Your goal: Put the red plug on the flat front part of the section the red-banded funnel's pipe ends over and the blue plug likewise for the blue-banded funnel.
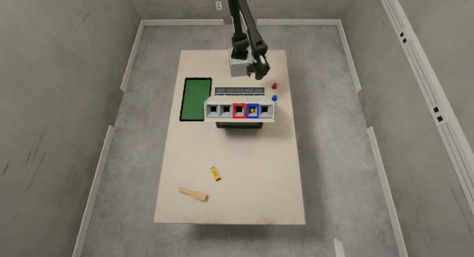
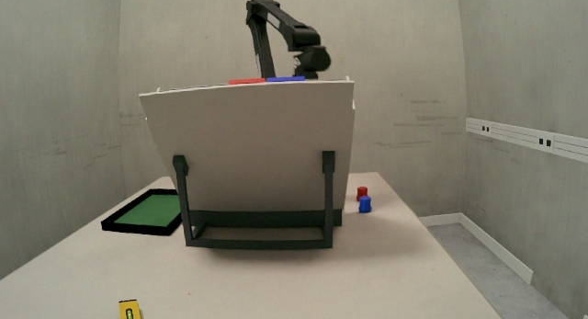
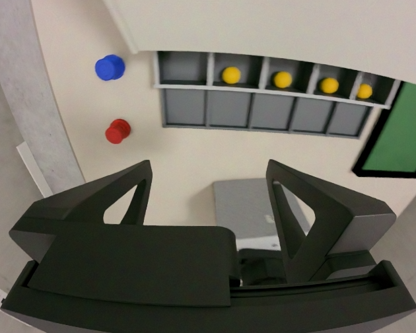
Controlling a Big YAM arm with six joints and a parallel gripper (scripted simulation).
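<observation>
The red plug is 210 mm below my hand, 140 mm to the left of it and 100 mm behind it. Also, from my hand: blue band: 310 mm ahead, 100 mm above, 10 mm to the left; blue plug: 210 mm below, 160 mm to the left, 10 mm ahead; cover: 180 mm ahead, 90 mm to the right, 20 mm below.
</observation>
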